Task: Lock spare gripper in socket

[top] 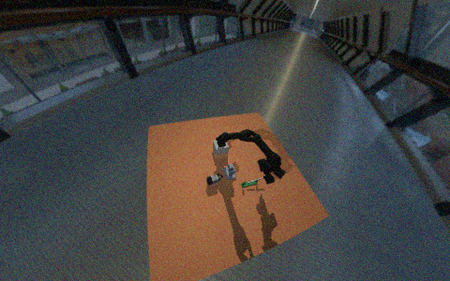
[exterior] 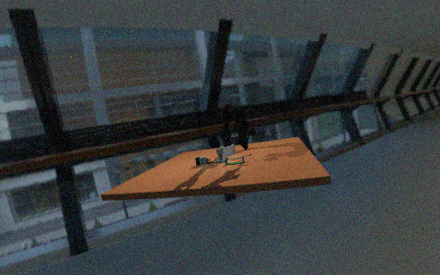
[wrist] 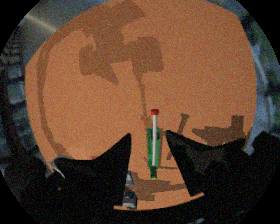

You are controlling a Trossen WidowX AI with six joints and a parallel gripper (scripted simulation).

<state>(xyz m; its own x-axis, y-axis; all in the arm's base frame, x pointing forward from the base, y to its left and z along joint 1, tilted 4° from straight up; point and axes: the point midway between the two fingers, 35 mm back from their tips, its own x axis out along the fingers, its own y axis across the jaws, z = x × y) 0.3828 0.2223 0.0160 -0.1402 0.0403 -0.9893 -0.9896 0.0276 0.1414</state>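
Now: the green pin cradle 100 mm to the right of my gripper tip, 70 mm below it and 10 mm ahead of it. From my gripper tip the other things lie so: grey mount: 220 mm to the right, 110 mm behind, 40 mm below; then spare gripper: 370 mm to the right, 90 mm behind, 60 mm below.
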